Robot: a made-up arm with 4 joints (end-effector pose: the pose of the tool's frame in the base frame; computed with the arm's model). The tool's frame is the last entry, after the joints.
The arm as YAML. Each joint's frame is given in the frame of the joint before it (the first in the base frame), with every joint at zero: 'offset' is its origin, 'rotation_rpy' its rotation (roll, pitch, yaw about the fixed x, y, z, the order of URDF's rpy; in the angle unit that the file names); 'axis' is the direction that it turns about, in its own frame. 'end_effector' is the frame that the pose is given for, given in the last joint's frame.
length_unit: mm
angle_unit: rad
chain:
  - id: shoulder
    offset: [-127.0, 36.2, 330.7]
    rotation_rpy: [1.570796, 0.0, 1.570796]
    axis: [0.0, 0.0, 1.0]
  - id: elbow
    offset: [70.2, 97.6, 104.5]
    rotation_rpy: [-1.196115, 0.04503, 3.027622]
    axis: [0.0, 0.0, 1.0]
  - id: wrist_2
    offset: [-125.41, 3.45, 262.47]
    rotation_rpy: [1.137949, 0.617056, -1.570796]
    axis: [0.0, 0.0, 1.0]
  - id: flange
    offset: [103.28, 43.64, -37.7]
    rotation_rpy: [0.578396, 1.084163, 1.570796]
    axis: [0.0, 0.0, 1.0]
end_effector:
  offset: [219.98, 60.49, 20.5]
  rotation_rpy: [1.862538, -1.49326, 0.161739]
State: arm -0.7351 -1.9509 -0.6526 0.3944
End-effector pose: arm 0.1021 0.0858 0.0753 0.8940 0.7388 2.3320
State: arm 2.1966 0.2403 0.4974 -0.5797
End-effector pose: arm 0.1332 0.2128 0.2644 2.3193 0.0489 0.5571
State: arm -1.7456 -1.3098 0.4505 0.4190
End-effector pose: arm 0.1983 -0.2000 0.3950 -1.8218 0.4175 -0.9529
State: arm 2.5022 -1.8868 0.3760 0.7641
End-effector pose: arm 0.1653 0.2130 0.5597 2.5669 -1.4393 -0.0538
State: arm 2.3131 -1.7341 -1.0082 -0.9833
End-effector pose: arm -0.0349 -0.1210 0.2978 2.4873 -0.4408 -2.2808
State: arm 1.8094 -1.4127 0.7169 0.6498
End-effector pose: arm 0.1387 0.3237 0.3201 1.7471 -0.5371 0.9942
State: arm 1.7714 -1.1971 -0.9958 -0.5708
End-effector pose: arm 0.0566 -0.0965 0.4109 2.5286 -0.9929 -1.8280
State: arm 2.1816 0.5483 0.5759 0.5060
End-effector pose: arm 0.0533 0.2980 0.5044 -2.6140 0.0630 0.7951
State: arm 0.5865 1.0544 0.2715 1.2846
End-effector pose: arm 0.2057 0.2631 0.1249 2.6587 0.8124 -0.6371
